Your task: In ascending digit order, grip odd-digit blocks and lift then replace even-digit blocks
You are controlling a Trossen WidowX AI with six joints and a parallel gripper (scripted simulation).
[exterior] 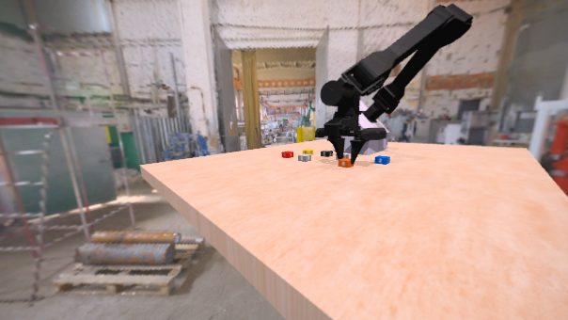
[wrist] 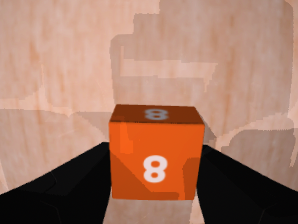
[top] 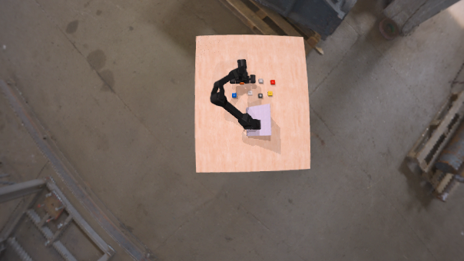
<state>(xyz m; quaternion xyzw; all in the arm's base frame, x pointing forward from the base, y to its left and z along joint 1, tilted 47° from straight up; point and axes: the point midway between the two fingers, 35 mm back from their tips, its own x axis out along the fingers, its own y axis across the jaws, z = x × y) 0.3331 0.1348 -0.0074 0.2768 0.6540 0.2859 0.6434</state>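
Right now my gripper tip is 11 cm past the dark block and 14 cm to the left of it. Also, from my gripper tip: blue block 10 cm behind, 6 cm to the left; then orange block right at my gripper tip; then white block 8 cm behind, 6 cm to the right.
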